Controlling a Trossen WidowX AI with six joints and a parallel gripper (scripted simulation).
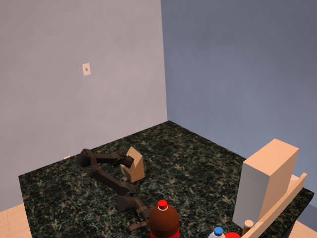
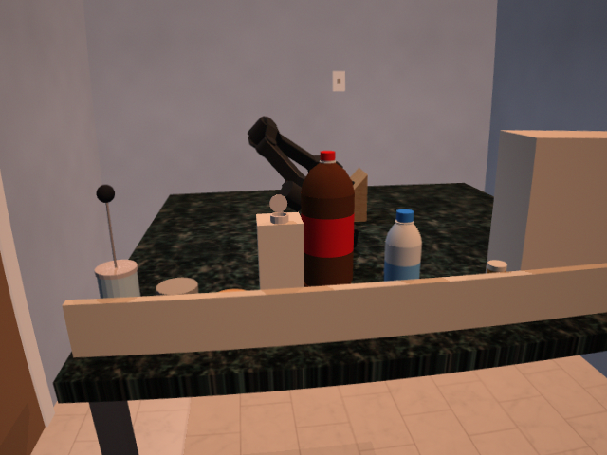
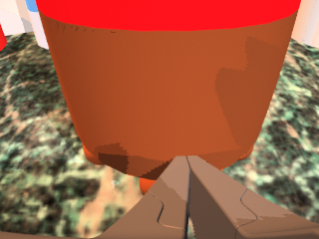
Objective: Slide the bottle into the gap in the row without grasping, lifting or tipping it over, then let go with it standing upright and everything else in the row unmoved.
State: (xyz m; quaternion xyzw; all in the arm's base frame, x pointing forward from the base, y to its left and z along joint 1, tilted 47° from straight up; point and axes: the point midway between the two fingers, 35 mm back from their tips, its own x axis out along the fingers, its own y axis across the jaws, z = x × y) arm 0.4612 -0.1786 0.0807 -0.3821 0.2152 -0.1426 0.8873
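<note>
My gripper is now 90 mm short of the cola bottle, 10 mm to the left of it and 100 mm below it. Round my hand: water bottle 260 mm ahead, 100 mm to the left, 50 mm above; then red lid 260 mm ahead, 220 mm to the left, 30 mm below; then rail 300 mm ahead, 150 mm to the left.
</note>
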